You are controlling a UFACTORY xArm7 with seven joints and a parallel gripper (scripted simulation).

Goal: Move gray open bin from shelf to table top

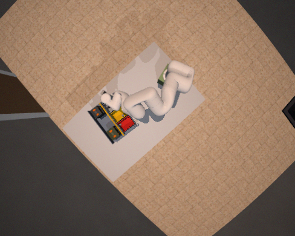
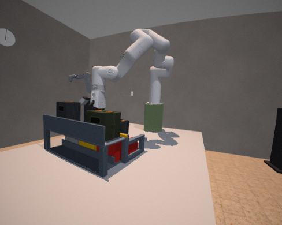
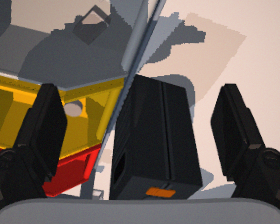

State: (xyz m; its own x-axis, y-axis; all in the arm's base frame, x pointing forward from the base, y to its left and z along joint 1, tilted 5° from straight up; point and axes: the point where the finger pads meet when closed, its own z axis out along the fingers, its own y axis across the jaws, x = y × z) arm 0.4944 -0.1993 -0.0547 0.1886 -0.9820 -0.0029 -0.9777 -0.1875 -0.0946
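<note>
Now: the gray open bin 9 cm below my hand, 8 cm ahead of it and 1 cm to the right of it. Round my hand: red bin 21 cm to the left, 11 cm ahead, 9 cm below; then yellow bin 10 cm to the left, 10 cm ahead, 9 cm below.
</note>
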